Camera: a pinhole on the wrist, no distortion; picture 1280 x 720 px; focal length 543.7 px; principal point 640.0 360.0 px. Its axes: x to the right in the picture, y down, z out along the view. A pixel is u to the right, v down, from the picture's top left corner.
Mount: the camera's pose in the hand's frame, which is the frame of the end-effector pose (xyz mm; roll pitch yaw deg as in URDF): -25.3 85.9 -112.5 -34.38 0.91 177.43
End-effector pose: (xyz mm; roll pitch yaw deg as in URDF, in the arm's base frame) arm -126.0 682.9 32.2 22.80 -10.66 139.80
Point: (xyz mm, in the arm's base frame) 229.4 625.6 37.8
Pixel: 1057 460
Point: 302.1 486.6 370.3
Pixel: 1028 65
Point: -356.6 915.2 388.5
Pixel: outside the picture
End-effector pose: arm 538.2 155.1 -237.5 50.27 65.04 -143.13
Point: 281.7 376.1 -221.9
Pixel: 572 320
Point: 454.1 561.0 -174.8
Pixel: 728 551
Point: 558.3 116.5 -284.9
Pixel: 206 446
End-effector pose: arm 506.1 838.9 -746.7 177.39 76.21 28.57
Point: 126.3 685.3 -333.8
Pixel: 1212 240
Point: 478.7 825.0 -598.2
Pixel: 1102 416
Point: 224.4 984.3 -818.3
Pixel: 549 520
